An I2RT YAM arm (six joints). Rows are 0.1 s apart.
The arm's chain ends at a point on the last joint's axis. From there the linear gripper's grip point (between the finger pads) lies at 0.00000 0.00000 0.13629 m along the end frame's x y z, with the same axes.
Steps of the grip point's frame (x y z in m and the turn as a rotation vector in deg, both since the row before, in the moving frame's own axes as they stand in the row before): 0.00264, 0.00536, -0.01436, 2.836, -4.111, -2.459; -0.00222, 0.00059, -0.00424, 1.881, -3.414, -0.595; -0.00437, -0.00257, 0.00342, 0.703, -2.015, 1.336; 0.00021, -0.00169, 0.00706, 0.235, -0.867, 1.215; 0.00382, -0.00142, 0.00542, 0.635, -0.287, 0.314; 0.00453, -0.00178, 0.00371, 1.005, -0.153, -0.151; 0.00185, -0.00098, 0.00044, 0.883, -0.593, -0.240; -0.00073, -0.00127, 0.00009, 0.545, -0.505, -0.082; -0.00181, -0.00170, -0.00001, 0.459, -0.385, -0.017
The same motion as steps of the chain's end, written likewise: 0.01255, 0.01189, -0.01384, 2.836, -4.111, -2.459; 0.00592, 0.00502, -0.00392, 1.881, -3.414, -0.595; 0.00040, -0.00084, 0.00351, 0.703, -2.015, 1.336; 0.00227, -0.00111, 0.00708, 0.235, -0.867, 1.215; 0.00450, 0.00009, 0.00543, 0.635, -0.287, 0.314; 0.00490, 0.00061, 0.00373, 1.005, -0.153, -0.151; 0.00326, 0.00112, 0.00046, 0.883, -0.593, -0.240; 0.00047, 0.00003, 0.00010, 0.545, -0.505, -0.082; -0.00089, -0.00061, 0.00000, 0.459, -0.385, -0.017
